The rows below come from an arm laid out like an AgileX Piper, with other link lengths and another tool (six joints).
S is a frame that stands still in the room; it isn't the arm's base.
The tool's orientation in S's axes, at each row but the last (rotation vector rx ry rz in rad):
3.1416 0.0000 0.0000
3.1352 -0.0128 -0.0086
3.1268 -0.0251 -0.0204
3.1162 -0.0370 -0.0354
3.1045 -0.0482 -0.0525
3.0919 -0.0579 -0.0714
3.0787 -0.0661 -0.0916
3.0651 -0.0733 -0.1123
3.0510 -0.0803 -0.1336
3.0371 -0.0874 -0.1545
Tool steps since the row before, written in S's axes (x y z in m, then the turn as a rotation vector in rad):
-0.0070 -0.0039 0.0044 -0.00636 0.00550 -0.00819
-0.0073 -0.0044 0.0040 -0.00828 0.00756 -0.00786
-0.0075 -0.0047 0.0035 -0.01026 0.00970 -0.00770
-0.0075 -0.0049 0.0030 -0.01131 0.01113 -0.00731
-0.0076 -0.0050 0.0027 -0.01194 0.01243 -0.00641
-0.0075 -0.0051 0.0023 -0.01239 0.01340 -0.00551
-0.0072 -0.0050 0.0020 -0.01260 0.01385 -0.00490
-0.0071 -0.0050 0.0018 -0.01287 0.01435 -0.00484
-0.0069 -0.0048 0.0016 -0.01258 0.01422 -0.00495
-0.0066 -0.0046 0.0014 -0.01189 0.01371 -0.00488
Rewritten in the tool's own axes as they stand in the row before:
-0.0070 0.0039 -0.0044 -0.00636 -0.00550 0.00819
-0.0073 0.0045 -0.0039 -0.00830 -0.00754 0.00786
-0.0075 0.0049 -0.0033 -0.01031 -0.00965 0.00769
-0.0074 0.0051 -0.0027 -0.01141 -0.01104 0.00729
-0.0075 0.0053 -0.0023 -0.01211 -0.01229 0.00637
-0.0074 0.0055 -0.0017 -0.01264 -0.01320 0.00544
-0.0071 0.0054 -0.0013 -0.01290 -0.01360 0.00482
-0.0069 0.0054 -0.0009 -0.01320 -0.01408 0.00475
-0.0067 0.0053 -0.0006 -0.01289 -0.01397 0.00484
-0.0064 0.0051 -0.0003 -0.01218 -0.01350 0.00475

